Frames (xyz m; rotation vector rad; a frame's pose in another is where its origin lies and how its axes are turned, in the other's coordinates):
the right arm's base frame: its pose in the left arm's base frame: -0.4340 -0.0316 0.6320 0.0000 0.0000 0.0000
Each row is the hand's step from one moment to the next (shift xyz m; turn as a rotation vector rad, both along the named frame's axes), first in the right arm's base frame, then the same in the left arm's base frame.
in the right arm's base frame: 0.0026 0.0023 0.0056 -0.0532 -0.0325 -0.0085
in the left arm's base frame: 0.0026 0.0023 0.0056 -0.0532 -0.0325 -0.0085
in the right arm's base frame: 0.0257 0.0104 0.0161 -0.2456 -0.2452 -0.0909
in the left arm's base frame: 0.0257 0.0104 0.0161 -0.2456 -0.2452 -0.0909
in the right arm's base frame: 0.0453 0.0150 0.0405 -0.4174 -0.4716 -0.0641
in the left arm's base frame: 0.0453 0.0150 0.0405 -0.4174 -0.4716 -0.0641
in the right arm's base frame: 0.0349 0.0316 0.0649 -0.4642 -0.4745 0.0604
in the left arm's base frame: 0.0349 0.0316 0.0649 -0.4642 -0.4745 0.0604
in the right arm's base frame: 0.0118 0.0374 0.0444 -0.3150 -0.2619 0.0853
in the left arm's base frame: 0.0118 0.0374 0.0444 -0.3150 -0.2619 0.0853
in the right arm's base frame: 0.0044 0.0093 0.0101 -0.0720 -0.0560 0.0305
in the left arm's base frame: 0.0044 0.0093 0.0101 -0.0720 -0.0560 0.0305
